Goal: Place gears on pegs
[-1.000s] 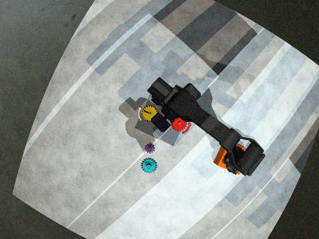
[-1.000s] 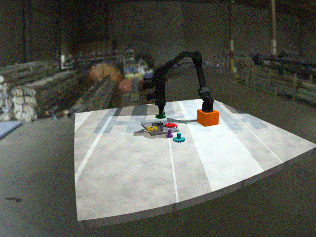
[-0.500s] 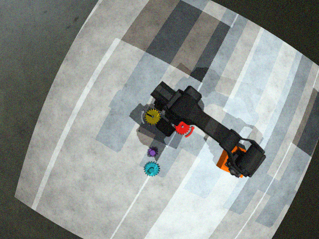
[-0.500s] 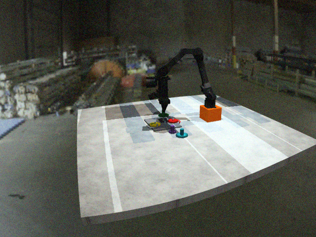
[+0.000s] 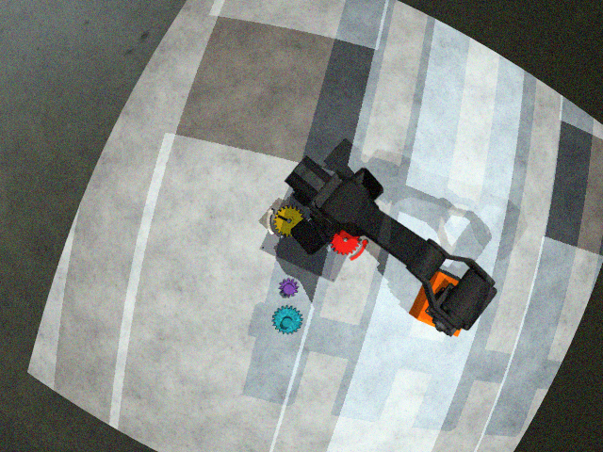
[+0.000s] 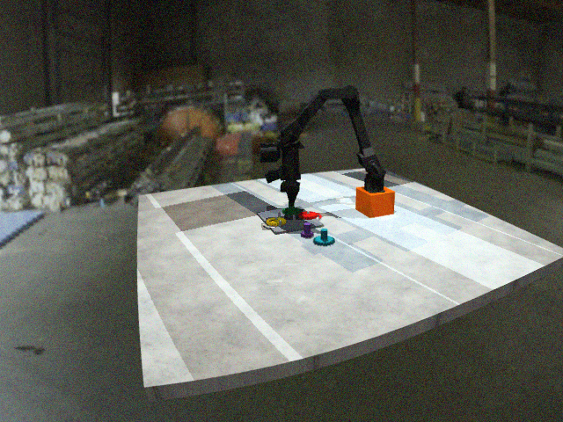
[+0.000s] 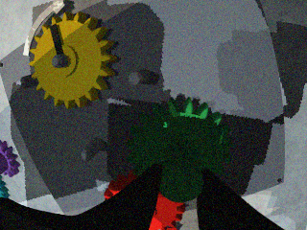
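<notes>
Now: gripper tip 1 cm above the green gear. Round my gripper tip: red arrow (9 cm behind, 4 cm below, 3 cm to the left); then red gear (5 cm behind, 3 cm to the left, 3 cm below); then yellow gear (7 cm to the left, 6 cm ahead, 3 cm below).
</notes>
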